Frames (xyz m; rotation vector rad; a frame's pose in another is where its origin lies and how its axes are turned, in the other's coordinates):
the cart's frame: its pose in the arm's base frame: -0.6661 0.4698 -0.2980 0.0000 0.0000 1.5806
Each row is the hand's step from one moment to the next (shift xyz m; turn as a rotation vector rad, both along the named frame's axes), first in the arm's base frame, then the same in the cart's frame.
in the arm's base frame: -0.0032 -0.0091 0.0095 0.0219 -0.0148 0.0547
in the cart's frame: -0.0091 0.0033 0.0095 -0.0150 -0.0218 0.0547
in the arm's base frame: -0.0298 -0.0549 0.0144 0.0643 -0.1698 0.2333
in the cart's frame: -0.0546 0.0303 0.0144 -0.1704 -0.0626 0.2333
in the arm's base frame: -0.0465 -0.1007 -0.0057 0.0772 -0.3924 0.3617
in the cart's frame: -0.1002 0.0475 -0.0057 -0.3931 -0.0733 0.3617
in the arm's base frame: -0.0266 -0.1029 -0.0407 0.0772 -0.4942 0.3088
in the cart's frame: -0.1026 0.0276 -0.0407 -0.4949 -0.0724 0.3088
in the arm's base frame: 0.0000 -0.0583 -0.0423 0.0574 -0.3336 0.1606
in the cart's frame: -0.0583 0.0006 -0.0423 -0.3341 -0.0541 0.1606
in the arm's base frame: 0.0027 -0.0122 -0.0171 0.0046 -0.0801 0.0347
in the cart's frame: -0.0122 -0.0026 -0.0171 -0.0801 -0.0038 0.0347
